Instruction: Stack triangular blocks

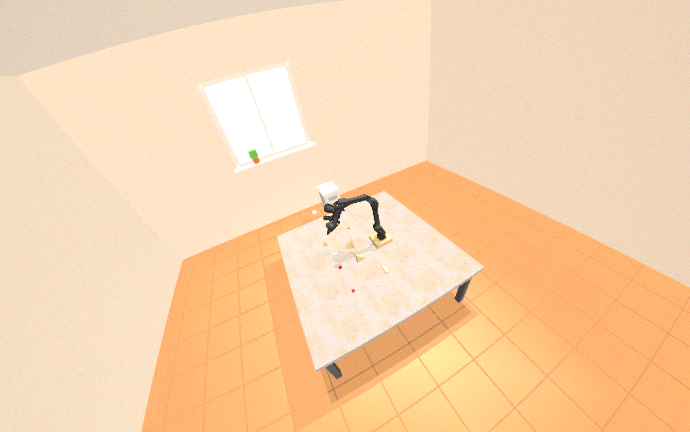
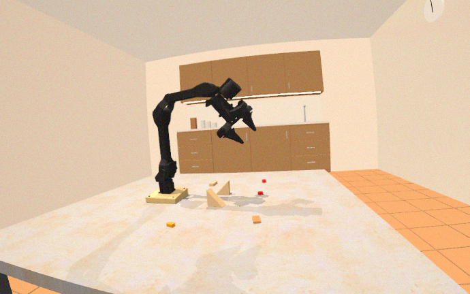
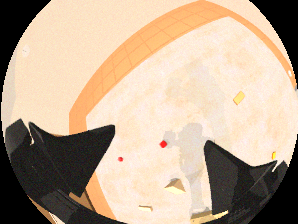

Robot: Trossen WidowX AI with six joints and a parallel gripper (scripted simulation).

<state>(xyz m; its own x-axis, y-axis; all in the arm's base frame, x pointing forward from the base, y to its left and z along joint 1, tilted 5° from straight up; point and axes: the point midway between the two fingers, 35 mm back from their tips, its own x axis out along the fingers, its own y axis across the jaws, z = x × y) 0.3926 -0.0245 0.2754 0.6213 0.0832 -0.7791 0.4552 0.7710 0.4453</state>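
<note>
My gripper tip is now 250 mm above the tan triangular block, 150 mm past it and 130 mm to the right of it. From my gripper tip the other things lie so: yellow piece 270 mm to the right, 270 mm below, 230 mm behind.
</note>
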